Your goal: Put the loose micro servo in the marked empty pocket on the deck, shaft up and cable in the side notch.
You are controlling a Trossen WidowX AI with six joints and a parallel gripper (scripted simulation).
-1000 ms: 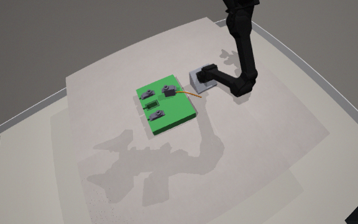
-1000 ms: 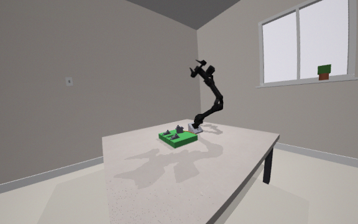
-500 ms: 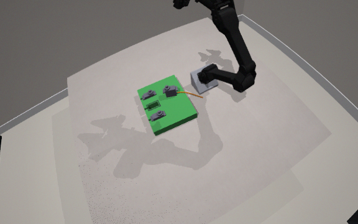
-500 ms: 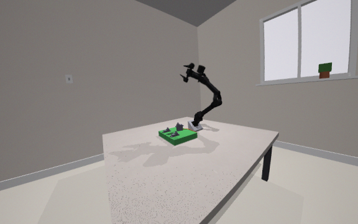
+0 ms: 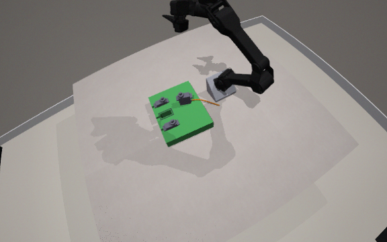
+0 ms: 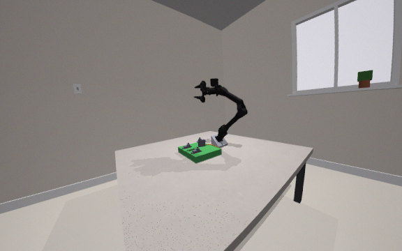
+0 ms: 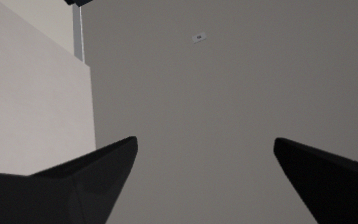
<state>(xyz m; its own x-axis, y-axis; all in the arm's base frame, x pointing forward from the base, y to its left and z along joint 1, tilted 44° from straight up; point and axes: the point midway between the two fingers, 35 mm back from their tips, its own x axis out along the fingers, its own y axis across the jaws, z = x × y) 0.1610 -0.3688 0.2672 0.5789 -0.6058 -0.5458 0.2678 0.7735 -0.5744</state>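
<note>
Now: the green deck 4 cm ahead of my gripper tip, 13 cm to the left of it and 50 cm below it.
</note>
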